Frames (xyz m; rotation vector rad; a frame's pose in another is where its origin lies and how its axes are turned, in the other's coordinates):
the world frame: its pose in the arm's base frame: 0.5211 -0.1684 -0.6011 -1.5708 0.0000 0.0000
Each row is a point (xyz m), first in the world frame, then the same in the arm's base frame.
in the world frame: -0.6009 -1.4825 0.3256
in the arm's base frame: -0.0798 0.1572 0.8814
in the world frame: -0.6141 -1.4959 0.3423
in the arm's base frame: -0.0930 0.1739 0.8948
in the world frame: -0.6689 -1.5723 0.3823
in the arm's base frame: -0.1478 0.2139 0.9712
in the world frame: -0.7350 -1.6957 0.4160
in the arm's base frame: -0.2139 0.2476 1.0946
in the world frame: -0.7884 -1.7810 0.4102
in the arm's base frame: -0.2673 0.2418 1.1799
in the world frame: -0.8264 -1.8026 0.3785
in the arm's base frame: -0.3053 0.2101 1.2015
